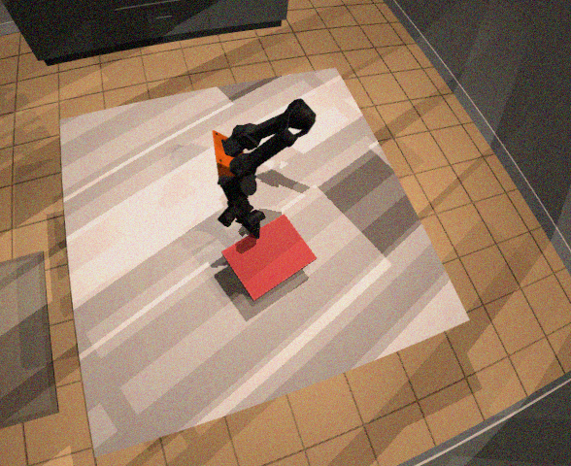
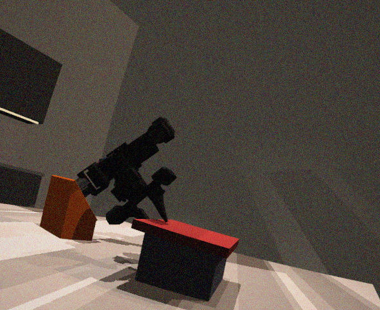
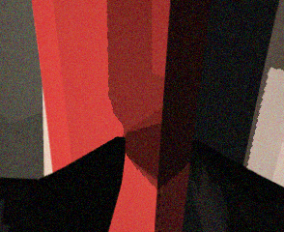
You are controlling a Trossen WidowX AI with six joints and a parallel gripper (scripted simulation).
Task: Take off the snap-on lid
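My gripper tip is now 7 cm short of the red lid and 2 cm to the right of it. Round my gripper tip: storage box: 7 cm ahead, 5 cm below, 2 cm to the left.
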